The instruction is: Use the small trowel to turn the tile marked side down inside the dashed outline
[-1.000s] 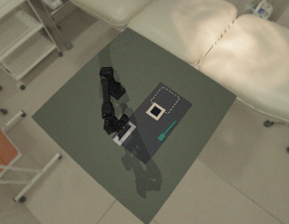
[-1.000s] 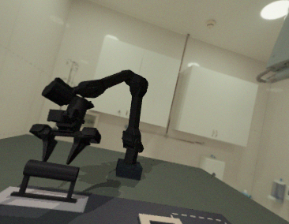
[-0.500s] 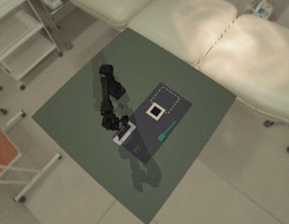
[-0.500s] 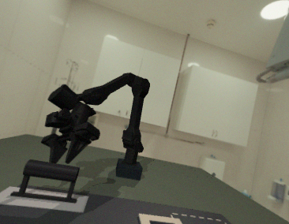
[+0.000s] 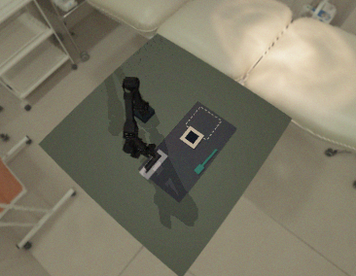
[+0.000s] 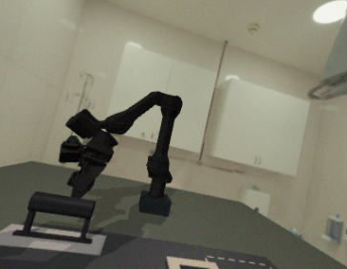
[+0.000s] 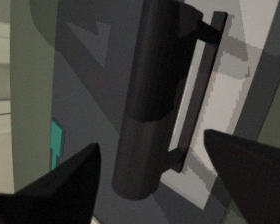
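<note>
Now: gripper tip 240 mm to the right of the dark grey mat, 100 mm above it and 80 mm short of it. Also, from my gripper tip: teal trowel 240 mm to the left, 220 mm ahead, 80 mm below; tan tile 300 mm to the left, 80 mm below, 40 mm ahead.
</note>
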